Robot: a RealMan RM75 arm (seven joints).
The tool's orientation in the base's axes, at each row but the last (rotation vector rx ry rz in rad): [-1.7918 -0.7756 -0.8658]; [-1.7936 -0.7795 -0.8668]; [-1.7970 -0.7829 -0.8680]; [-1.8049 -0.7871 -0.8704]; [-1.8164 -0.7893 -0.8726]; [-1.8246 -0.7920 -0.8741]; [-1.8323 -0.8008 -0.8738]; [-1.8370 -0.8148 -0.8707]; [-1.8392 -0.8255 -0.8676]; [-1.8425 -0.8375 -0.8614]
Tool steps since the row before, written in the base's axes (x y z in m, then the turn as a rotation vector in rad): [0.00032 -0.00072 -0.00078 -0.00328 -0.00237 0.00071]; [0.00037 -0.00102 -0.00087 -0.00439 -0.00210 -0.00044]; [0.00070 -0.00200 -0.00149 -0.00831 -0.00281 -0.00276]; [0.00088 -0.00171 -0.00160 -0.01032 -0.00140 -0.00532]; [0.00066 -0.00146 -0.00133 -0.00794 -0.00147 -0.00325]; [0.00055 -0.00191 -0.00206 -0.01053 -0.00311 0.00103]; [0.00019 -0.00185 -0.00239 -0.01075 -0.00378 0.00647]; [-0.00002 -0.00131 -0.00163 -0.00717 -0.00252 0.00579]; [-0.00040 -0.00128 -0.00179 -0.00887 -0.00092 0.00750]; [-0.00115 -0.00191 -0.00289 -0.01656 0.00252 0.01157]
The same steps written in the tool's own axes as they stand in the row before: [-0.00056 0.00088 -0.00038 -0.00150 -0.00221 -0.00312]; [-0.00065 0.00106 -0.00062 -0.00302 -0.00265 -0.00278]; [-0.00112 0.00195 -0.00128 -0.00716 -0.00449 -0.00362]; [-0.00109 0.00206 -0.00092 -0.01018 -0.00540 -0.00199]; [-0.00096 0.00167 -0.00080 -0.00719 -0.00441 -0.00215]; [-0.00170 0.00208 -0.00099 -0.00527 -0.00790 -0.00560]; [-0.00217 0.00191 -0.00089 -0.00098 -0.01032 -0.00801]; [-0.00159 0.00119 -0.00067 0.00057 -0.00755 -0.00583]; [-0.00193 0.00093 -0.00066 0.00138 -0.01028 -0.00531]; [-0.00336 0.00101 -0.00100 0.00136 -0.01963 -0.00521]
